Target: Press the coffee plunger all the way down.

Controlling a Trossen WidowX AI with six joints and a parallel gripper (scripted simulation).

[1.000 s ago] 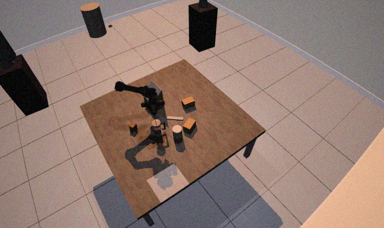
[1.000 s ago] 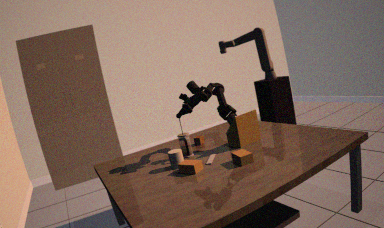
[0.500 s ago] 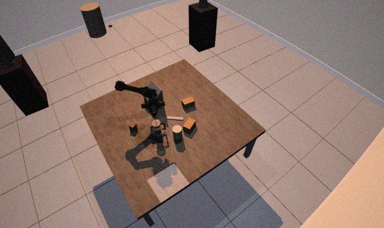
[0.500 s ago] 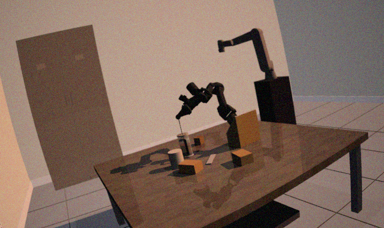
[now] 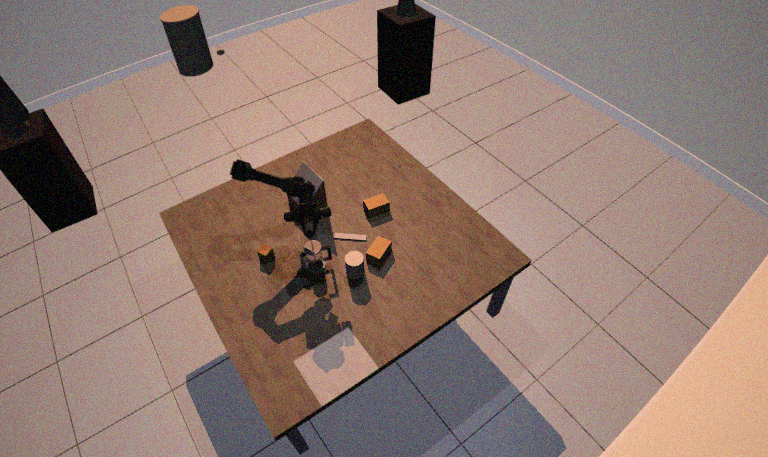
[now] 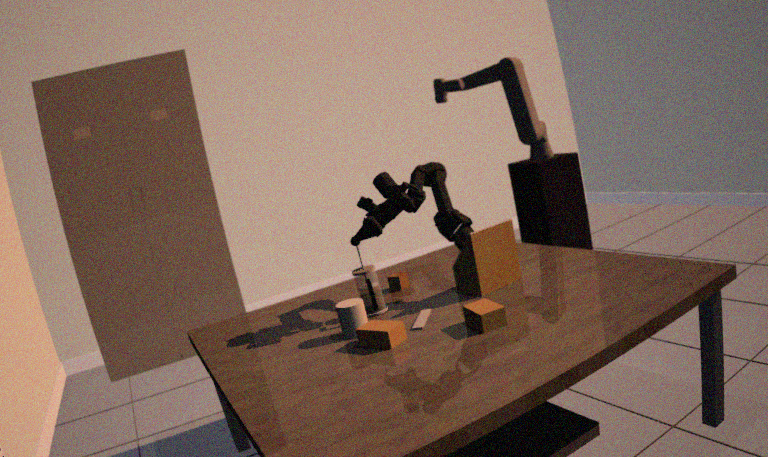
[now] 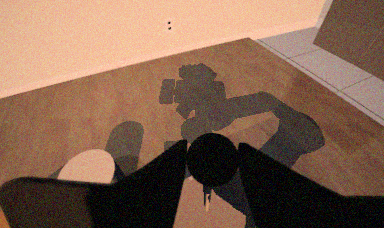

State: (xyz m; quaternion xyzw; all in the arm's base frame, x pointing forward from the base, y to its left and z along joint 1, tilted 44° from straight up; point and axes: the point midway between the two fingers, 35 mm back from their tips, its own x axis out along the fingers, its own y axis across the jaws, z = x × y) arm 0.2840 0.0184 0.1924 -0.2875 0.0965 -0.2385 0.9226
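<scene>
Now: gripper tip 1 cm past the coffee press, 2 cm to the right of it and 12 cm above it. The rest, counted from my gripper tip: flat stick (8 cm behind, 21 cm to the left, 23 cm below).
</scene>
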